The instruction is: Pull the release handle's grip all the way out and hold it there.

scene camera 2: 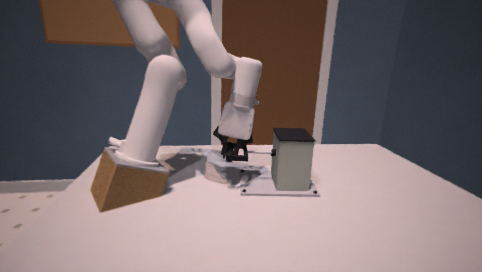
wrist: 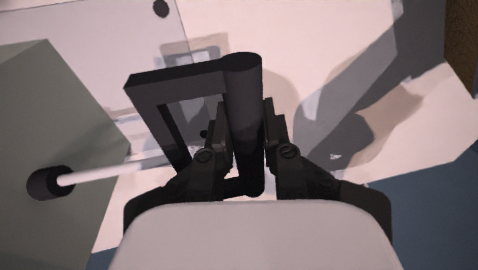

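The release handle is a black rectangular frame (wrist: pixel 175 81) with a thick round grip (wrist: pixel 243 87) along its outer side. My gripper (scene camera 2: pixel 230 152) (wrist: pixel 246 114) is shut on the grip, one finger on each side of it. A long stretch of pale rod (scene camera 2: pixel 261 152) (wrist: pixel 107 173) shows between the handle and the black collar (scene camera 2: pixel 273 152) (wrist: pixel 41 183) on the grey-green housing (scene camera 2: pixel 291 165) (wrist: pixel 50 115). In the scene view the handle hangs in the air left of the housing, and the fingers partly hide it.
The housing stands on a pale base plate (scene camera 2: pixel 260 191) (wrist: pixel 100 30) with dark bolts, on the white table (scene camera 2: pixel 200 230). The arm stands on a brown angled block (scene camera 2: pixel 132 187) at the left. Shadows of arm and handle fall on the table. A door (scene camera 2: pixel 285 65) is behind.
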